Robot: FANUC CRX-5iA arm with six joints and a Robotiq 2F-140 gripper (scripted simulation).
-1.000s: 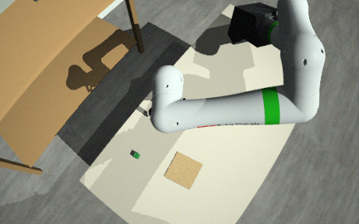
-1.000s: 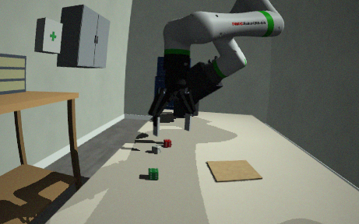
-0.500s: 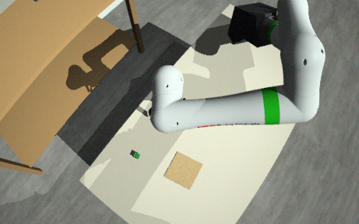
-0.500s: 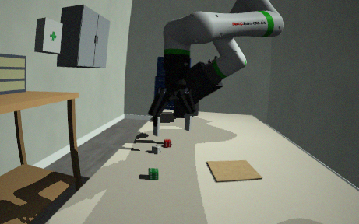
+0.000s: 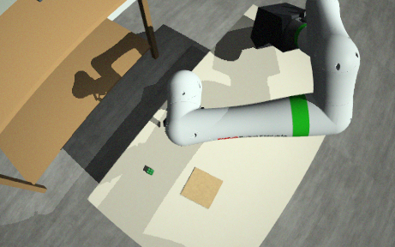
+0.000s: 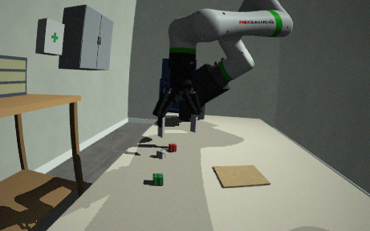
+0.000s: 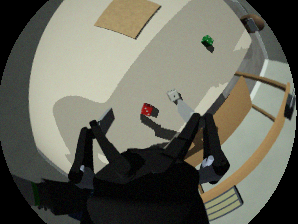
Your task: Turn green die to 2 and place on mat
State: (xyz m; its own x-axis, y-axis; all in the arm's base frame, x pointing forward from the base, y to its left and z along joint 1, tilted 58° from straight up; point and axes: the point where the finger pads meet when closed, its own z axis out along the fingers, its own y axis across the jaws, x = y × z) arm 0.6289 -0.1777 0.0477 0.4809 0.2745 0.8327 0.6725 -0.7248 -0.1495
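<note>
The green die lies 26 cm ahead of my hand, 2 cm to the left of it and 7 cm below it. The rest, counted from my hand: red die: 1 cm behind, 2 cm to the right, 7 cm below; mat: 14 cm ahead, 23 cm to the left, 8 cm below; grey die: 7 cm ahead, 4 cm to the right, 7 cm below.
</note>
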